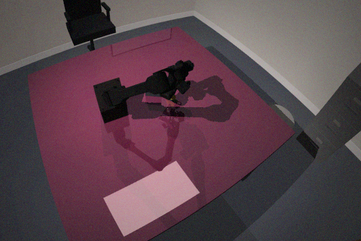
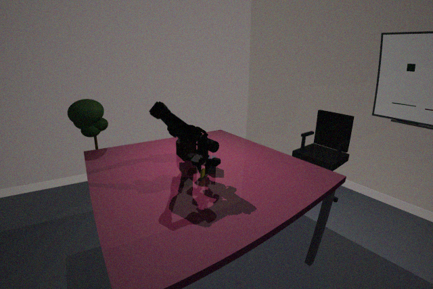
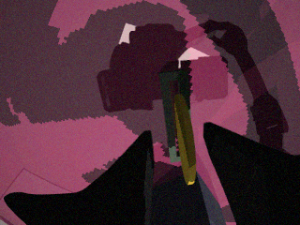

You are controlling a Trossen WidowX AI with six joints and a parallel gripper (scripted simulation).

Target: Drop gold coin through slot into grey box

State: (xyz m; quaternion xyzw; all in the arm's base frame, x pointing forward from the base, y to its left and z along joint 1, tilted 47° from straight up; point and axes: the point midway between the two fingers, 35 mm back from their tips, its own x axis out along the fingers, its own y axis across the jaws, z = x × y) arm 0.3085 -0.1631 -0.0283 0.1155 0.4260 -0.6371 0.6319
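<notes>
My gripper tip is right at the gold coin.
</notes>
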